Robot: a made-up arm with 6 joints.
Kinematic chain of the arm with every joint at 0, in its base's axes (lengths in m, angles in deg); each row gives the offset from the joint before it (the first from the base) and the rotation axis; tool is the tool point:
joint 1: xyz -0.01 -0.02 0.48 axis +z
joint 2: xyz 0 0.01 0 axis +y
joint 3: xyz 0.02 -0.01 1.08 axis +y
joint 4: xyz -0.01 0 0.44 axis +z
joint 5: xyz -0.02 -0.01 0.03 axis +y
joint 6: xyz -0.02 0 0.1 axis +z
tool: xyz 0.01 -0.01 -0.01
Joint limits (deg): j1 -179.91..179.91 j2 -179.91..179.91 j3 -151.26..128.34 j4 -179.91..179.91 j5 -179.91..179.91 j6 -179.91..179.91
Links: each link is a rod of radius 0.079 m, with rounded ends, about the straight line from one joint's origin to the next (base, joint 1, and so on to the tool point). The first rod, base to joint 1, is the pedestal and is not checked.
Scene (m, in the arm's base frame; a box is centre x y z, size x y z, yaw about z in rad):
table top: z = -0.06
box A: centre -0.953 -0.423 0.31 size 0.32 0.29 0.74 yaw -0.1
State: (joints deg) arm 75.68 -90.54 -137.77 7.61 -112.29 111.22
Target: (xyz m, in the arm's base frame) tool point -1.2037 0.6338 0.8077
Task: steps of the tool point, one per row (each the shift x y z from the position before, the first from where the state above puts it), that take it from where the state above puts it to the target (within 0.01 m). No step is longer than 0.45 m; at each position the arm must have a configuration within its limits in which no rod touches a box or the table.
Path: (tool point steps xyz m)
1: -0.0363 0.0116 0.2415
2: -0.0085 0.0856 0.2187
3: 0.0251 0.1417 0.1740
4: 0.0593 0.1753 0.1140
5: 0.0883 0.1849 0.0457
6: 0.1070 0.1721 -0.0232
7: -0.1819 -0.2047 0.1132
8: -0.2752 -0.1033 0.0488
9: -0.3113 0.0347 -0.0168
10: -0.2787 0.1785 -0.0797
11: -0.1814 0.2951 -0.1358
12: -0.0384 0.3564 -0.1816

